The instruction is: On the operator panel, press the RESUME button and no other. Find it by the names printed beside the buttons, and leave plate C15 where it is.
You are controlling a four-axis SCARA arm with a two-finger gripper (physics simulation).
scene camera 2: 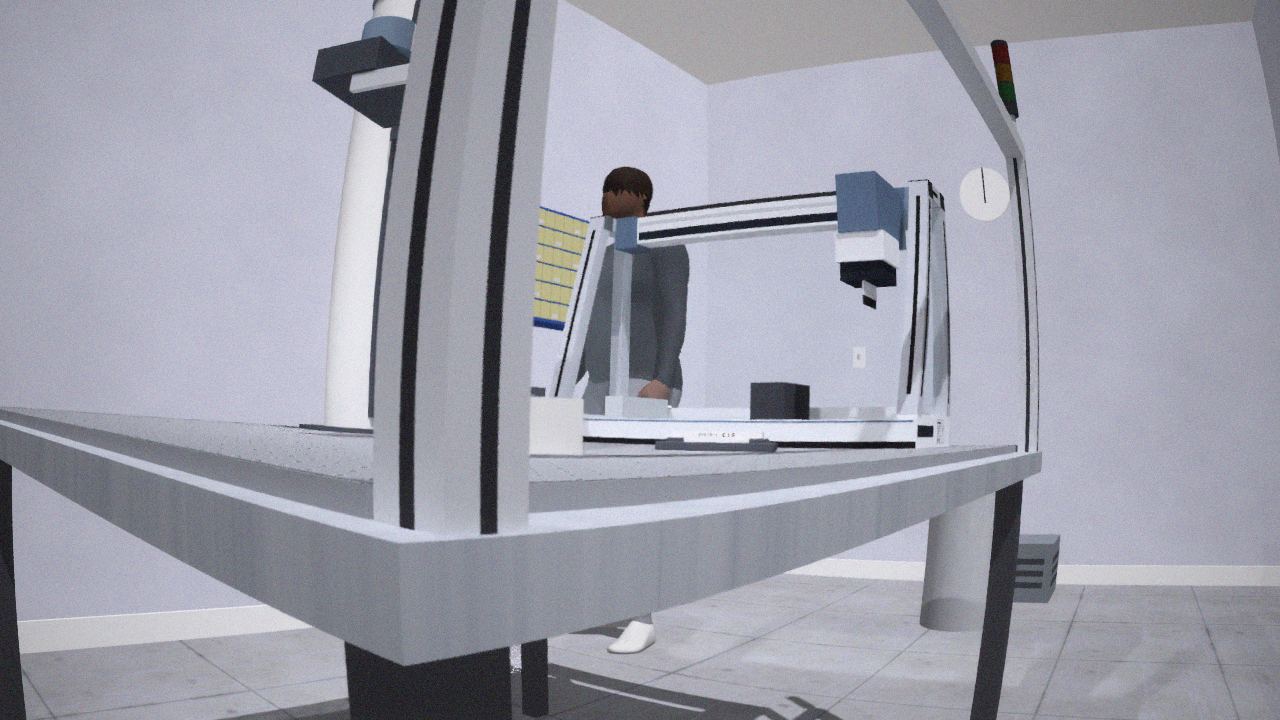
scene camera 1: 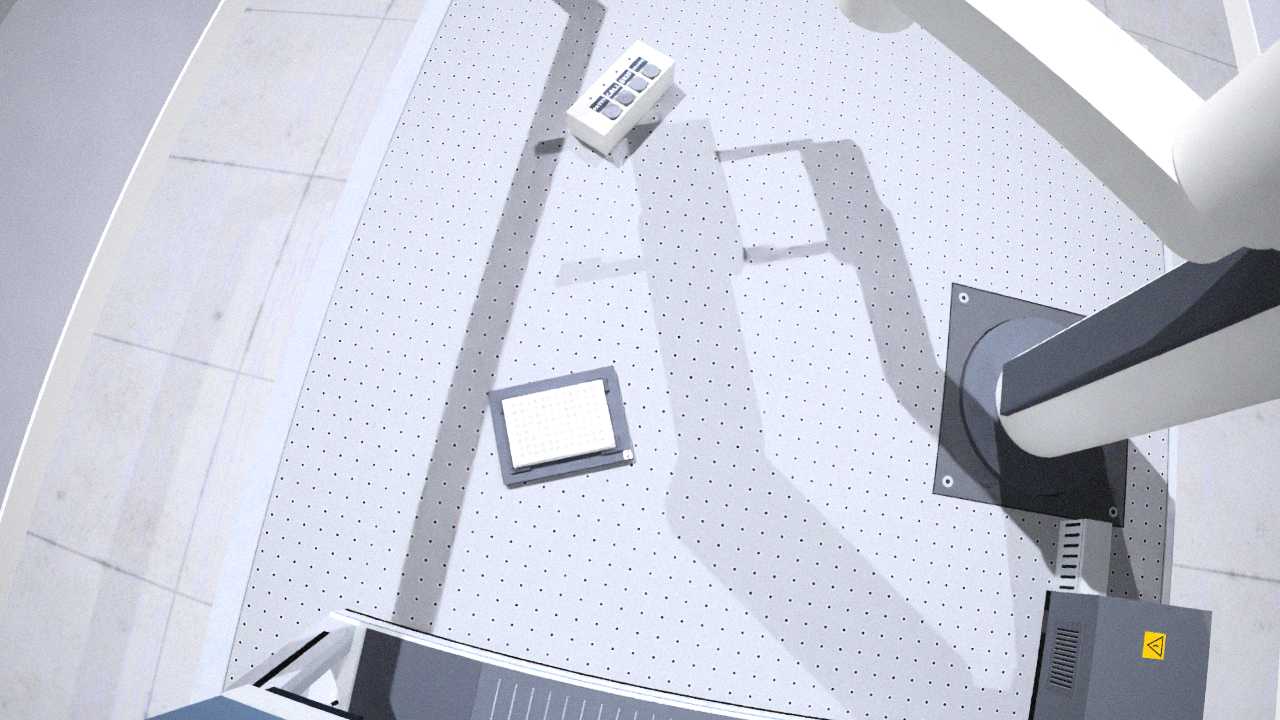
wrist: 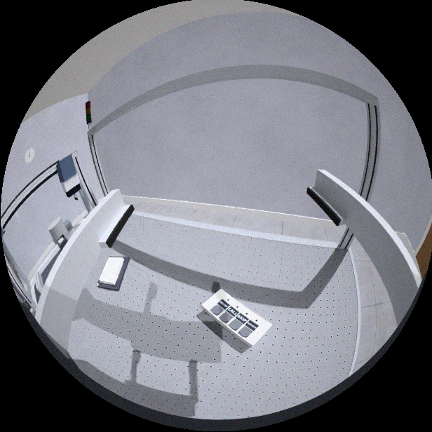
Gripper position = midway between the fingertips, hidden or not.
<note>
In view: the gripper [wrist: 219, 185], a white plate C15 [scene camera 1: 570, 421], an operator panel [scene camera 1: 586, 119] and a frame post [scene camera 2: 447, 437].
The white plate C15 shows as well in scene camera 2 [scene camera 2: 689, 436]. The operator panel also shows in scene camera 2 [scene camera 2: 556, 424] and in the wrist view [wrist: 258, 326].
</note>
